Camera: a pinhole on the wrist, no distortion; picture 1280 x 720 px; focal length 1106.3 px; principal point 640.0 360.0 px. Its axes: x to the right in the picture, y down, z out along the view. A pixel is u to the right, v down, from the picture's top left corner.
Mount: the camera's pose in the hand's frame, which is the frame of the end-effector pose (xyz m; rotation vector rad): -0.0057 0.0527 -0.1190 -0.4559 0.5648 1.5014
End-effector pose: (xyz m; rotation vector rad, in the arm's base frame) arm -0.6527 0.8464 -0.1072 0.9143 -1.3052 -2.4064
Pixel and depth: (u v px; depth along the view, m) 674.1 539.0 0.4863
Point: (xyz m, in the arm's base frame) -0.8048 0.8408 0.3160
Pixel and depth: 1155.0 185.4 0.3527
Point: -0.7719 0.6258 0.2119
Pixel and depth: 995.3 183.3 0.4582
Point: -0.8535 0.6468 0.2800
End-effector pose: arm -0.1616 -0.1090 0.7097 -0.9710 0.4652 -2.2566
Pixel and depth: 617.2 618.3 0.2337
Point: -0.0055 -0.2264 0.6321
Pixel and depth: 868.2 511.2 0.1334
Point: -0.1110 -0.2120 0.5991
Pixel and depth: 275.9 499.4 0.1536
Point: -0.0850 -0.1806 0.6686
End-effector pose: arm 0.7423 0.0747 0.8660 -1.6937 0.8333 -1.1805
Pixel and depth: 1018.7 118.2 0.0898
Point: 0.6795 -0.0119 0.7626
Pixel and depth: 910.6 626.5 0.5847
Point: 0.9391 0.0443 0.3014
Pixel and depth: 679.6 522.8 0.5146
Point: 0.9797 0.0494 0.4531
